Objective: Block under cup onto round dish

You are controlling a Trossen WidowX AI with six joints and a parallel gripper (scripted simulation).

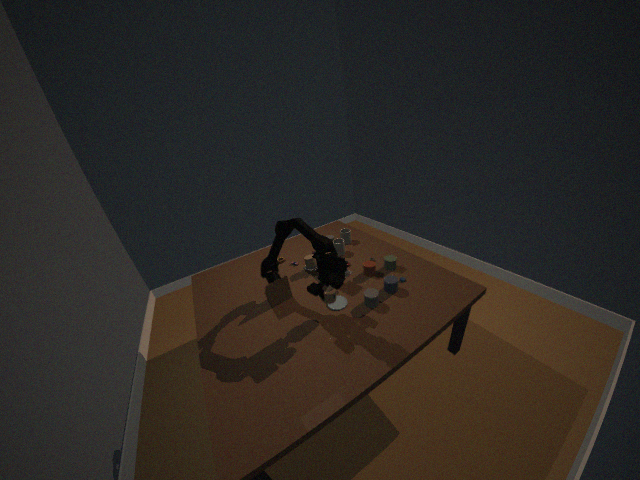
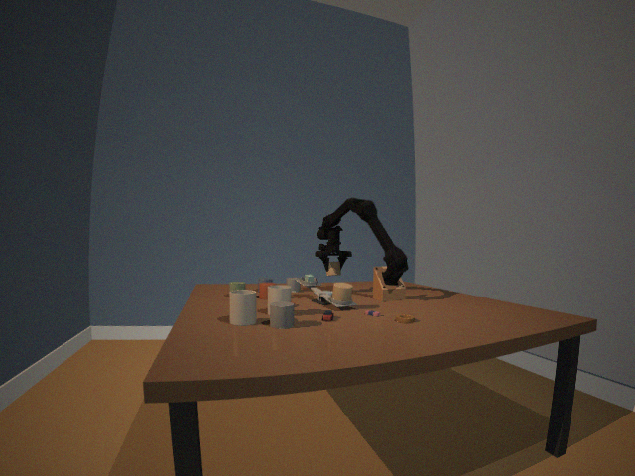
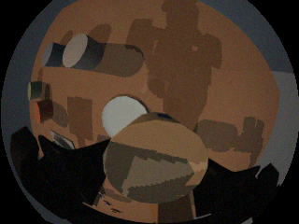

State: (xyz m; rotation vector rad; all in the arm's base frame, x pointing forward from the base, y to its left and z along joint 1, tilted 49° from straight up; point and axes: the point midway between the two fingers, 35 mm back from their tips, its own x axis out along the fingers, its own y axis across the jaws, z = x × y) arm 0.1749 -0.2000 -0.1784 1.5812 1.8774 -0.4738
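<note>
Right now my gripper tip is 160 mm short of the pale green block, 140 mm to the right of it and 20 mm above it. The rest, counted from my gripper tip: small grey balance: 140 mm ahead, 260 mm to the left, 80 mm below; tan cup: 20 mm to the right, 10 mm above; round dish: 50 mm ahead, 30 mm to the left, 100 mm below.
</note>
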